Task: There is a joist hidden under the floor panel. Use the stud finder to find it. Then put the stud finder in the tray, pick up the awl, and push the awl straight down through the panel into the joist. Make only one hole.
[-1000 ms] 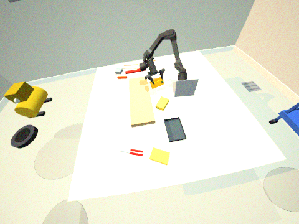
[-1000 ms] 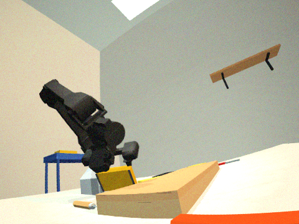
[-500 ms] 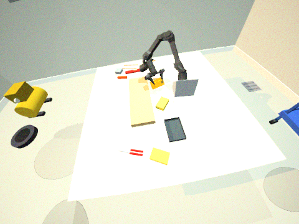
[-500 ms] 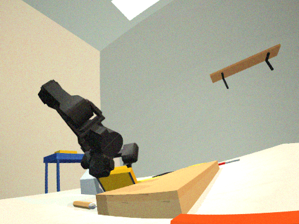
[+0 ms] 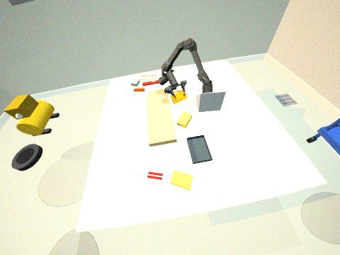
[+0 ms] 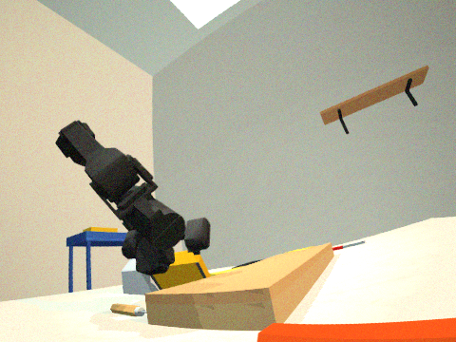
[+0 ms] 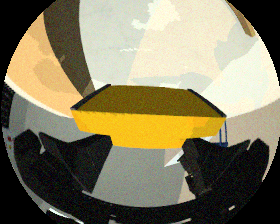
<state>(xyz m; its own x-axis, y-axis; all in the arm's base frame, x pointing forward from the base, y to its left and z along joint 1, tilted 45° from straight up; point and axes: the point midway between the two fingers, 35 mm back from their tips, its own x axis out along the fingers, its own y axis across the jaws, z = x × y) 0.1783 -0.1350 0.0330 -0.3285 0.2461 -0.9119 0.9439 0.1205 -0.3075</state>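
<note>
The awl is 30 mm ahead of my gripper tip, 150 mm to the right of it and 70 mm below it. The rest, counted from my gripper tip: yellow stud finder 10 mm behind, 10 mm to the right, 10 mm below; then red level 190 mm ahead, 340 mm to the right, 70 mm below; then dark tray 20 mm behind, 420 mm to the left, 70 mm below.
</note>
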